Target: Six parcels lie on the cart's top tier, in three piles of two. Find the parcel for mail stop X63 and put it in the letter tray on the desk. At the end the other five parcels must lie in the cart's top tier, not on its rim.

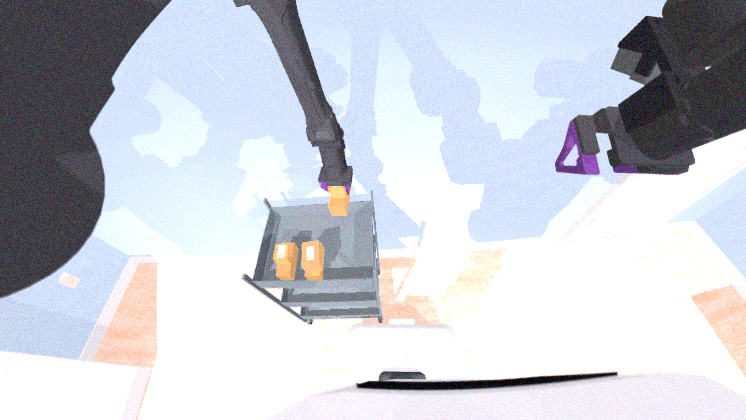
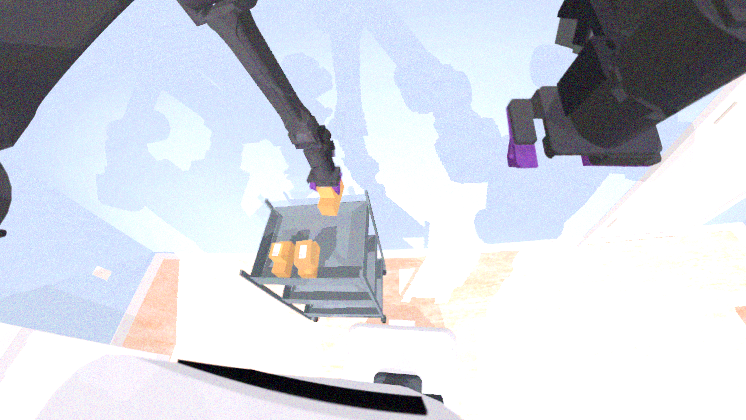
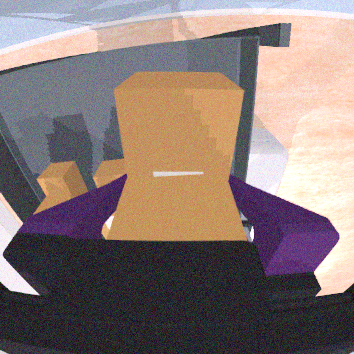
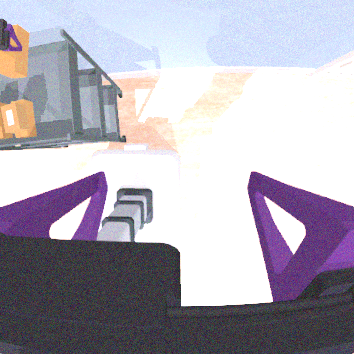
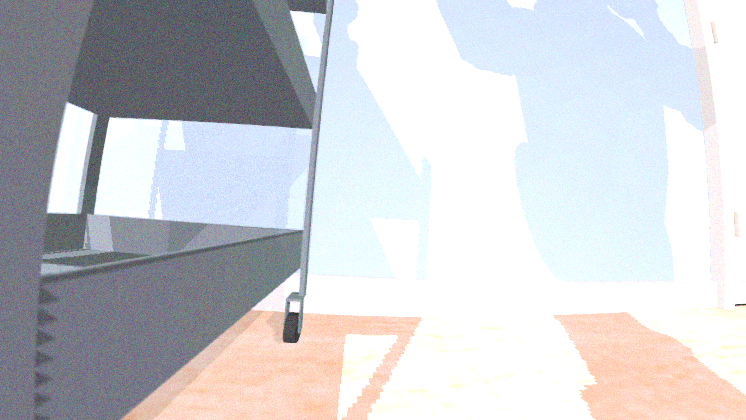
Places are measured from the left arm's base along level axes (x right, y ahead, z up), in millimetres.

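Where they show: left gripper, fingertip midpoint: (image 1: 340, 193) (image 2: 331, 194) (image 3: 177, 177) (image 4: 13, 49); right gripper, fingertip midpoint: (image 1: 585, 167) (image 2: 546, 161) (image 4: 177, 178).
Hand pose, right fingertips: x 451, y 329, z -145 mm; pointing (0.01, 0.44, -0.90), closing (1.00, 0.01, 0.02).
Observation:
After its pixels a point has its place.
My left gripper (image 1: 336, 188) @[x 1, y 621, z -539 mm] (image 2: 326, 186) @[x 1, y 621, z -539 mm] (image 3: 177, 177) @[x 1, y 621, z -539 mm] is shut on a brown parcel (image 1: 338, 205) @[x 6, y 553, z -517 mm] (image 2: 328, 205) @[x 10, y 554, z -517 mm] (image 3: 180, 125) @[x 3, y 665, z -516 mm] (image 4: 14, 62) @[x 25, y 573, z -518 mm], which hangs above the far part of the cart's top tier. A thin white strip shows on it; no stop code is readable. On the grey cart (image 1: 323, 283) @[x -59, y 364, z -707 mm] (image 2: 313, 280) @[x -61, y 364, z -696 mm] (image 4: 74, 90) @[x 103, y 540, z -713 mm] (image 5: 308, 156), a left pile (image 1: 286, 268) @[x -201, y 408, z -695 mm] (image 2: 282, 266) @[x -198, y 407, z -695 mm] and a right pile (image 1: 313, 266) @[x -88, y 405, z -659 mm] (image 2: 308, 266) @[x -82, y 406, z -675 mm] of brown parcels stand side by side near the near edge, white labels up, text unreadable. My right gripper (image 1: 602, 169) @[x 451, y 329, z -145 mm] (image 2: 558, 162) @[x 451, y 329, z -145 mm] (image 4: 177, 178) @[x 451, y 329, z -145 mm] is open, right of the cart. Letter tray and desk cannot be made out.
The cart's corner posts rise above its top tier, and lower tiers show beneath it. A caster (image 5: 291, 327) @[x 93, y 669, z -1373 mm] stands on the wooden floor (image 5: 261, 386) @[x 87, y 589, z -1410 mm]. A pale wall stands behind the cart. A white panel with handles (image 5: 725, 156) @[x 1450, y 882, z -883 mm] stands at the right.

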